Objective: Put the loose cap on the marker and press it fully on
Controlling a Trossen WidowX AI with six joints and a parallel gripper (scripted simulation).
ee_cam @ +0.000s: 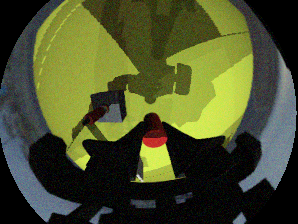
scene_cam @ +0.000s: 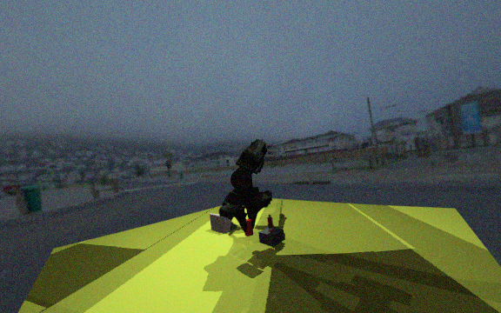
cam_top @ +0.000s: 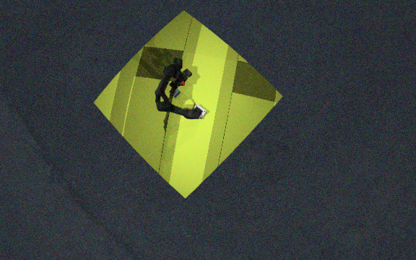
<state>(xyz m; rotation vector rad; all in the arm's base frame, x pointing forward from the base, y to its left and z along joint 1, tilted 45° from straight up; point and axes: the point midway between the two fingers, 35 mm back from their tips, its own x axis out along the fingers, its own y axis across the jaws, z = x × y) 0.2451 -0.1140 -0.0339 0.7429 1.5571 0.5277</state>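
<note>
Right now my gripper tip is 30 mm short of the dark grey holder block, 90 mm to the right of it and 50 mm above it. The rest, counted from my gripper tip: red cap (10 mm above).
</note>
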